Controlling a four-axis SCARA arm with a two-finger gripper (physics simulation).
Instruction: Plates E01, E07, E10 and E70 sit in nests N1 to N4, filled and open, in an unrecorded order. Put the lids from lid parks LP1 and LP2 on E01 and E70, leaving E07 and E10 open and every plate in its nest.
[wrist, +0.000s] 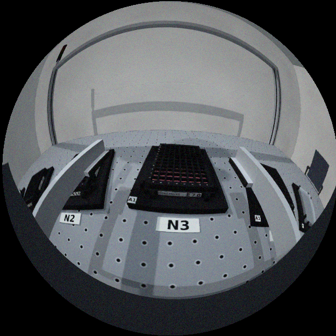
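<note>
A black open plate (181, 167) with reddish filled wells sits in nest N3 (217, 204) in the middle of the view; its front label reads E70. My gripper (168, 147) is open, its two pale fingers standing wide left and right with nothing between them. Part of nest N2 (100, 202) shows behind the left finger, and the label of the plate there is too small to read. Another black nest with an A1 tag (257, 218) is partly hidden by the right finger. Lids and lid parks cannot be made out for certain.
White tags N2 (70, 218) and N3 (178, 225) lie on the perforated grey deck (157, 255). More dark holders (37, 185) stand at the far left, and others at the far right. A grey wall (170, 70) rises behind the deck, with a dark panel (318, 167) at the right.
</note>
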